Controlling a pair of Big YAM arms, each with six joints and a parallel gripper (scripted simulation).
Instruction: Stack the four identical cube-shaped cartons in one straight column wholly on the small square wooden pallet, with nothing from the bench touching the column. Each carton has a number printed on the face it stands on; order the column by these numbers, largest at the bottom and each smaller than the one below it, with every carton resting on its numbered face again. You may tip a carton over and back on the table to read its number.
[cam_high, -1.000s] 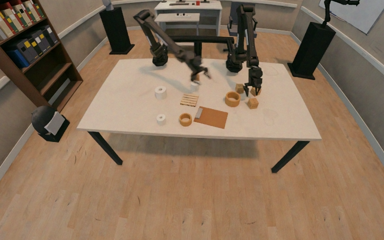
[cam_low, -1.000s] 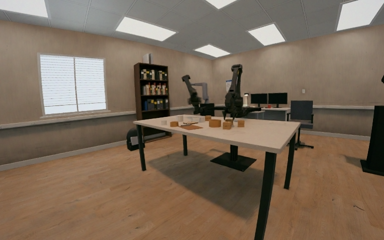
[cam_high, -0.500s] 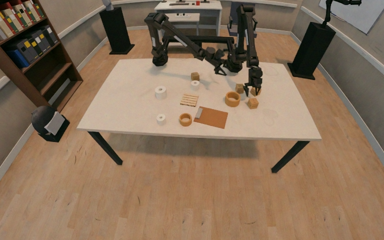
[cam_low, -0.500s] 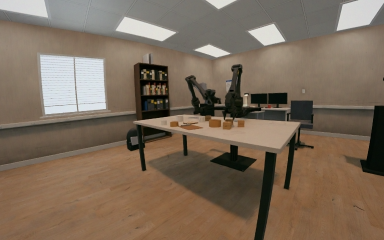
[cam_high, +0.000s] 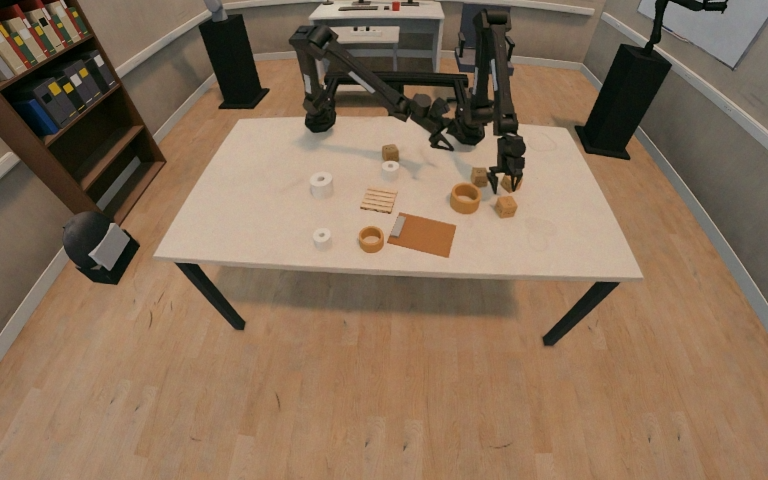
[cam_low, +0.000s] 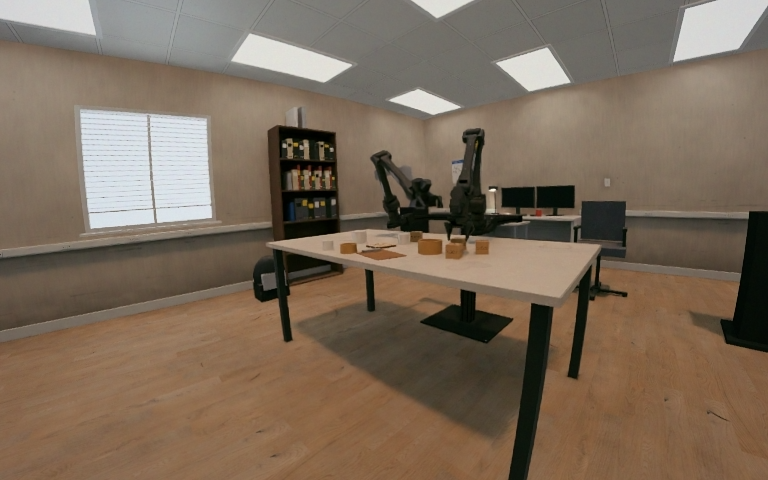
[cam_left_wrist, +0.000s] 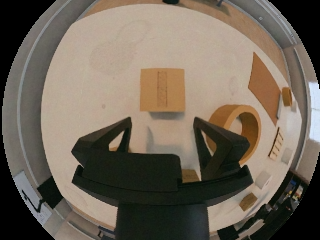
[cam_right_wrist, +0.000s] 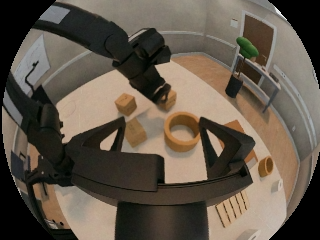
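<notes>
The carton is 40 mm below my left hand, 40 mm ahead of it and 20 mm to the left of it. From my left hand the other things lie so: wooden pallet (470 mm to the right, 70 mm below, 60 mm ahead).
</notes>
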